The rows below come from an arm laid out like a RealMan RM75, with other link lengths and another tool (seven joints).
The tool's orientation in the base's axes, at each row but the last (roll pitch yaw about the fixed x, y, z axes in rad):
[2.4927, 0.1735, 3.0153]
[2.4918, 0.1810, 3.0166]
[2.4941, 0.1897, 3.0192]
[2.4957, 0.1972, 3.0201]
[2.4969, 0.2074, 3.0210]
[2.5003, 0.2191, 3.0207]
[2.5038, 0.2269, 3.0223]
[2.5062, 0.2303, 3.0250]
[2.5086, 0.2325, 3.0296]
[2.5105, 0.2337, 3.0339]
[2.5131, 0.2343, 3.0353]
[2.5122, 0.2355, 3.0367]
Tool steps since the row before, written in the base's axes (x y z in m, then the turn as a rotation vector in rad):
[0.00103, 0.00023, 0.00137, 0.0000, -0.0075, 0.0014]
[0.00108, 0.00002, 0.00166, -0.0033, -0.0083, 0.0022]
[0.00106, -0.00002, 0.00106, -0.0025, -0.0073, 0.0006]
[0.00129, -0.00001, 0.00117, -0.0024, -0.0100, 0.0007]
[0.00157, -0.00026, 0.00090, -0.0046, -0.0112, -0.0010]
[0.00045, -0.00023, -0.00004, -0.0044, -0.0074, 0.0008]
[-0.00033, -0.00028, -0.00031, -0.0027, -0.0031, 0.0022]
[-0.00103, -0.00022, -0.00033, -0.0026, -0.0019, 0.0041]
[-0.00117, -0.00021, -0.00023, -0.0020, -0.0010, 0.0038]
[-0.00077, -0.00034, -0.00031, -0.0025, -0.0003, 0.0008]
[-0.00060, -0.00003, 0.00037, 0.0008, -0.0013, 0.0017]
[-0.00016, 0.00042, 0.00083, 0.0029, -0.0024, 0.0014]
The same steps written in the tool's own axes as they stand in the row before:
[-0.00121, 0.00100, -0.00072, -0.0012, -0.0052, -0.0055]
[-0.00135, 0.00099, -0.00105, 0.0018, -0.0053, -0.0073]
[-0.00124, 0.00060, -0.00061, 0.0014, -0.0055, -0.0053]
[-0.00149, 0.00066, -0.00063, 0.0010, -0.0076, -0.0069]
[-0.00174, 0.00028, -0.00048, 0.0034, -0.0095, -0.0068]
[-0.00045, -0.00022, 0.00001, 0.0032, -0.0054, -0.0059]
[0.00036, -0.00040, 0.00000, 0.0018, -0.0011, -0.0042]
[0.00105, -0.00033, -0.00013, 0.0014, 0.0009, -0.0049]
[0.00116, -0.00025, -0.00023, 0.0009, 0.0015, -0.0040]
[0.00078, -0.00042, -0.00014, 0.0022, 0.0003, -0.0014]
[0.00049, 0.00022, -0.00046, -0.0013, -0.0001, -0.0019]
[0.00000, 0.00083, -0.00045, -0.0034, -0.0013, -0.0017]

